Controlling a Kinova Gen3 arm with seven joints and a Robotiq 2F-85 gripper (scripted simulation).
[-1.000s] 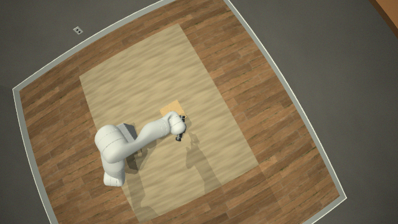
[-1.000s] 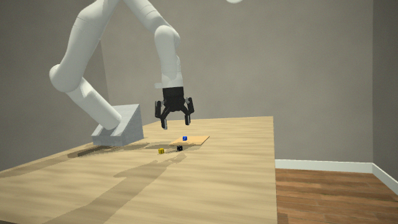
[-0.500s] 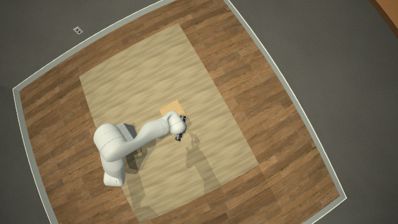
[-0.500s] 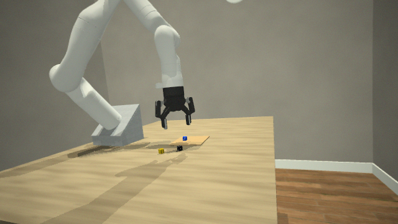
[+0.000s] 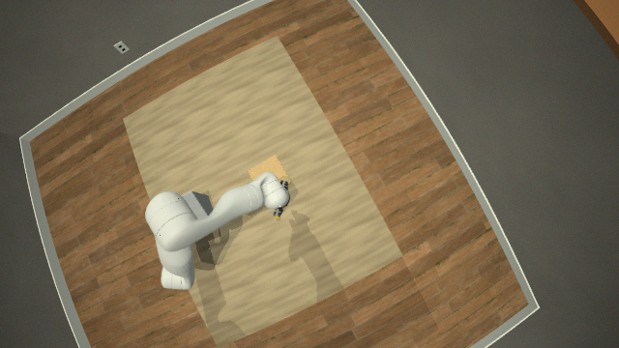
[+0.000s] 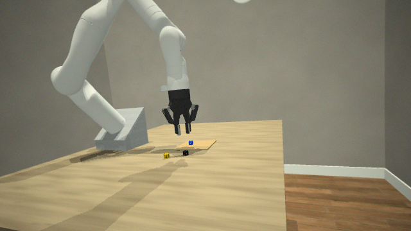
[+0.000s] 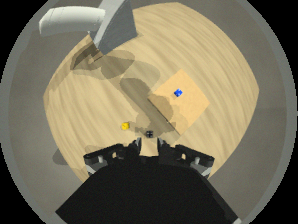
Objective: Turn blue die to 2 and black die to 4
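Now: hand 9 cm above the black die. Also, from my hand: tan mat (13 cm to the left, 9 cm below, 2 cm behind); then yellow die (9 cm below, 5 cm behind, 4 cm to the right); then blue die (13 cm to the left, 8 cm below, 5 cm behind).
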